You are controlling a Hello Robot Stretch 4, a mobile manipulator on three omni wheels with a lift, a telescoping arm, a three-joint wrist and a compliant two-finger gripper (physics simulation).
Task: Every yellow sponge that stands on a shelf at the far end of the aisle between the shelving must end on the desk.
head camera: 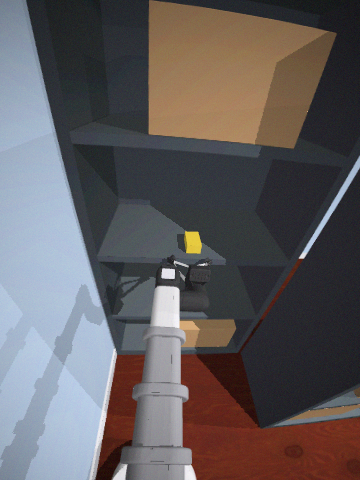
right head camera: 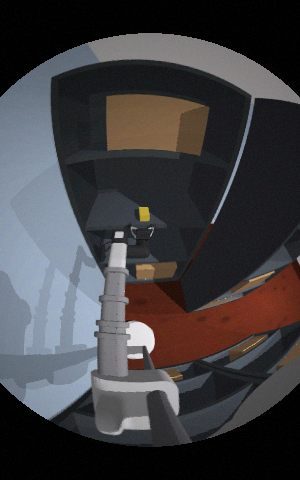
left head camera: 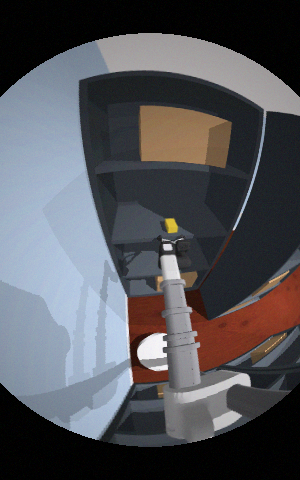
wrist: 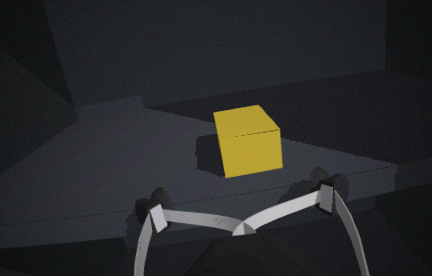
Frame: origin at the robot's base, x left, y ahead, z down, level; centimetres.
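Where they show: gripper, fingertip midpoint: (head camera: 189,259) (right head camera: 141,224) (left head camera: 170,236) (wrist: 240,194); robot's base at its link origin: (right head camera: 134,338) (left head camera: 157,350).
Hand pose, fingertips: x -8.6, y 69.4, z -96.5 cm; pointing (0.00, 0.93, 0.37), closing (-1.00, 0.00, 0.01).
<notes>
Each offset is from my fingertips to the top centre of the thing. Level surfaces: height alone.
A yellow sponge @(dz -4.3, dx -1.4, dy +9.0 cm) (head camera: 193,242) (left head camera: 171,225) (right head camera: 144,214) (wrist: 251,145) stands upright on a dark shelf @(dz +0.2 cm) (head camera: 135,235) (wrist: 95,165), close to its front edge. My gripper (head camera: 191,261) (left head camera: 172,239) (right head camera: 142,228) (wrist: 240,194) is open, its two fingers wide apart with nothing between them. It is in front of the shelf's edge, short of the sponge and apart from it. In the wrist view the sponge is beyond the fingertips, between their lines. The desk does not show in these views.
A large cardboard box @(dz -72.5, dx -4.5, dy +17.2 cm) (head camera: 210,75) (left head camera: 175,134) (right head camera: 145,124) stands on the shelf above. A smaller box @(dz +64.7, dx -16.1, dy +17.8 cm) (head camera: 215,333) is on the lowest shelf. A pale blue wall (head camera: 30,200) is close on the left. Another dark shelving unit (head camera: 305,320) stands on the right.
</notes>
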